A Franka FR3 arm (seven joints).
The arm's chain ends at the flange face. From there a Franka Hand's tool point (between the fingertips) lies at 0.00 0.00 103.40 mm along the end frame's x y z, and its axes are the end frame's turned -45 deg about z.
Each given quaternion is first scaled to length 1.
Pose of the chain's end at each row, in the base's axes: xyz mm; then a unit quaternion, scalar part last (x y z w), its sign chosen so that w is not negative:
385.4 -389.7 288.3 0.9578 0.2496 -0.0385 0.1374
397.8 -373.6 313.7 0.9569 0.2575 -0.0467 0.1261
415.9 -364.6 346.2 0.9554 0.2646 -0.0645 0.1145
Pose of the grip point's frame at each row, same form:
384.9 -418.9 189.1 0.7894 0.5971 -0.0881 0.1122
395.3 -401.0 214.0 0.7855 0.6041 -0.0914 0.0986
409.4 -390.8 246.4 0.7814 0.6101 -0.1034 0.0811

